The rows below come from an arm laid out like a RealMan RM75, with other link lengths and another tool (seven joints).
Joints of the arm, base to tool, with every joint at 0 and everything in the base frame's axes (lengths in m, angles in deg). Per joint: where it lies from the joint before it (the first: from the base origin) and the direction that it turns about. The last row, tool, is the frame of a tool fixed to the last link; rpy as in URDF.
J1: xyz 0 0 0.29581 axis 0 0 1
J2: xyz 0 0 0 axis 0 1 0
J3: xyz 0 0 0.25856 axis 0 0 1
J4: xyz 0 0 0 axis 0 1 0
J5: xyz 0 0 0.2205 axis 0 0 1
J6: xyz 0 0 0 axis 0 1 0
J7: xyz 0 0 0.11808 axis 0 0 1
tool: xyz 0.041 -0.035 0.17 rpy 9 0 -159.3
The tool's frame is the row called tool.
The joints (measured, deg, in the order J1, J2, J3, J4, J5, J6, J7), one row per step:
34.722, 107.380, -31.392, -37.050, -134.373, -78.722, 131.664
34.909, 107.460, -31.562, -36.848, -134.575, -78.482, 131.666
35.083, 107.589, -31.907, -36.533, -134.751, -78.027, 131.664
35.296, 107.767, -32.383, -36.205, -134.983, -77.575, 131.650
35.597, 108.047, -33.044, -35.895, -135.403, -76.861, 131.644
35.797, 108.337, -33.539, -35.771, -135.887, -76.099, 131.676
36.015, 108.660, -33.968, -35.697, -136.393, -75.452, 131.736
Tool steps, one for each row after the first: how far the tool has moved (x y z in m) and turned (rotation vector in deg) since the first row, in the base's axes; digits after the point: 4 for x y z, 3 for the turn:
-0.0001, 0.0002, -0.0017, -0.223, -0.185, 0.027
0.0004, 0.0002, -0.0044, -0.489, -0.454, -0.003
0.0007, -0.0001, -0.0078, -0.928, -0.801, 0.042
0.0015, -0.0001, -0.0120, -1.447, -1.467, 0.141
0.0032, 0.0003, -0.0149, -1.717, -2.206, 0.138
0.0043, 0.0005, -0.0179, -2.023, -2.861, 0.170

